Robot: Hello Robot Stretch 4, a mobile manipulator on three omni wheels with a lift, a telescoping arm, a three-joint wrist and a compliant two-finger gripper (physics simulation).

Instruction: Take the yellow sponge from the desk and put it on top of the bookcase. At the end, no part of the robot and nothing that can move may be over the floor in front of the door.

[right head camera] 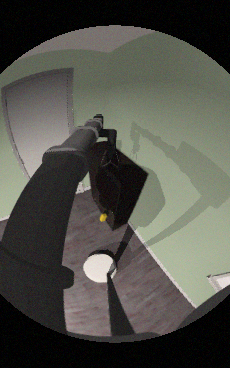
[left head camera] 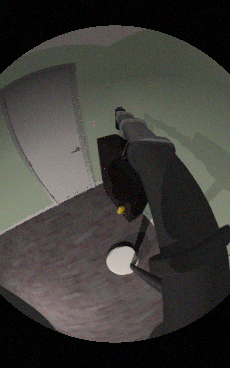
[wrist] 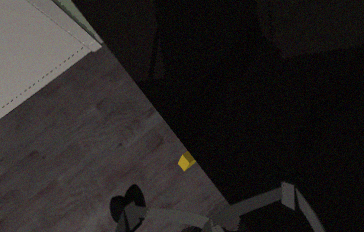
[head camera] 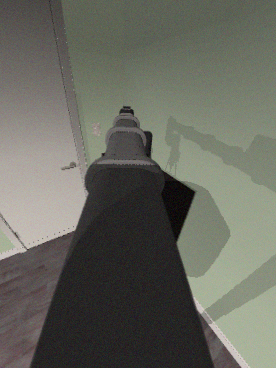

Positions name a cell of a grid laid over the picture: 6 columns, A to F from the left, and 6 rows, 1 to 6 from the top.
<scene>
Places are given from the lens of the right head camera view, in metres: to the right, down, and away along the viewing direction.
white door (right head camera: B2): -0.80, -0.93, 0.63
dark bookcase (right head camera: D3): 0.12, -0.03, 0.74
The marked spots on the dark bookcase and the white door are 1.29 m apart.
</scene>
